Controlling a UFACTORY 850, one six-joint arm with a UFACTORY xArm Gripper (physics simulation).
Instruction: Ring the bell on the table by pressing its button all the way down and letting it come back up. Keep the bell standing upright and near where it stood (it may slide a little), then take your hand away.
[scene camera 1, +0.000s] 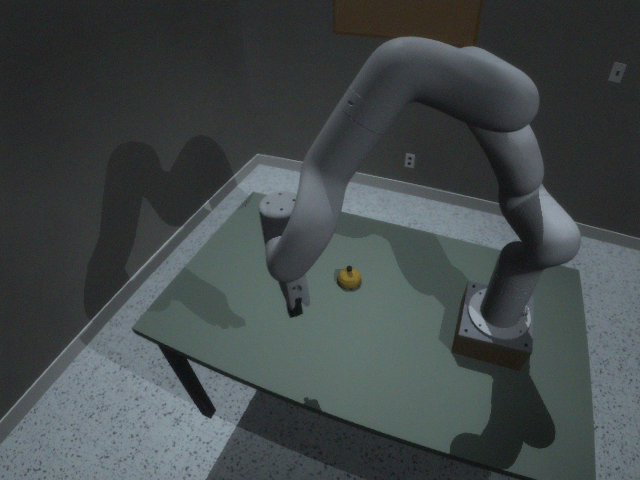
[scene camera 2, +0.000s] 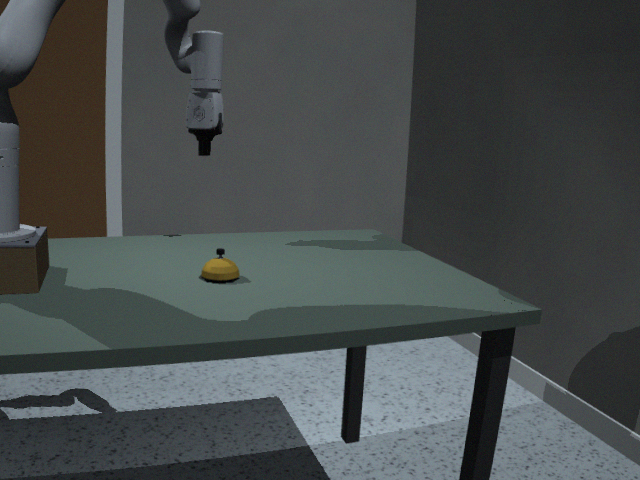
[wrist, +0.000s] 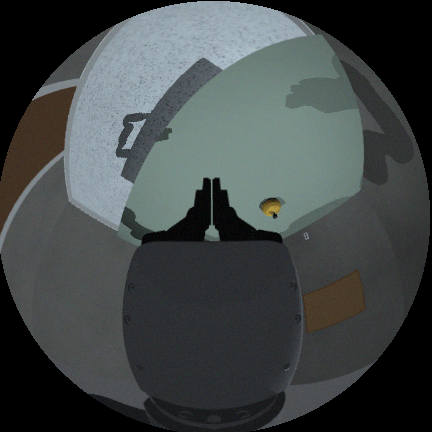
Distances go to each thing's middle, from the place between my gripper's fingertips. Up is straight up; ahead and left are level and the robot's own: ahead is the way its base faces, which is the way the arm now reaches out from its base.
My gripper is now 36 cm to the left of the yellow dome bell (scene camera 2: 219, 270), 21 cm above it and 5 cm past it.
